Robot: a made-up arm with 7 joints.
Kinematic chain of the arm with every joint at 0, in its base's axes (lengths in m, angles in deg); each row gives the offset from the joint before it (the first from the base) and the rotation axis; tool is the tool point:
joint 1: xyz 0 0 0.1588 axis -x
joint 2: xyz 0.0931 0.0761 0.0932 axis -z
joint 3: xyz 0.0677 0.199 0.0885 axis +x
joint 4: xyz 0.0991 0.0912 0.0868 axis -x
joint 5: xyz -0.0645 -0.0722 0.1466 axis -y
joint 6: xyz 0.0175 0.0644 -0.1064 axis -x
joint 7: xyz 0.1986 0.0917 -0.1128 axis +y
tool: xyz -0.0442 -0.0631 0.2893
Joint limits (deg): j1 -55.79..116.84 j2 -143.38..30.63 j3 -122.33..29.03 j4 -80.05..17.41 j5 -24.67..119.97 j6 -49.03..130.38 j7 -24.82..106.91
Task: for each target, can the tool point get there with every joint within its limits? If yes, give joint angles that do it. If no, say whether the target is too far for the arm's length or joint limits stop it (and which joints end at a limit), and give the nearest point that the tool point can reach.
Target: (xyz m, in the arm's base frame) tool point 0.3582 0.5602 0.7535
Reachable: yes | joints 25.33 -59.70 4.16 -32.87 90.74 37.59 92.89
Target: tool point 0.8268 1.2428 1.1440
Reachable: no: too far | nearest point 0.5681 0.8305 0.8172 | short by 0.586 m
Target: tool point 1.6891 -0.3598 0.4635
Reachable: no: too far | nearest point 0.9481 -0.1649 0.5725 | short by 0.774 m
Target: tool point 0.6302 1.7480 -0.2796
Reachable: no: too far | nearest point 0.4161 1.0869 -0.1138 | short by 0.714 m
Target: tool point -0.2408 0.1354 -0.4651
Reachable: yes | joints 98.70 -51.18 -70.24 -31.30 63.87 56.59 -7.09
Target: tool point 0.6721 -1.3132 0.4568
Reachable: no: too far | nearest point 0.4735 -0.7926 0.5024 | short by 0.559 m
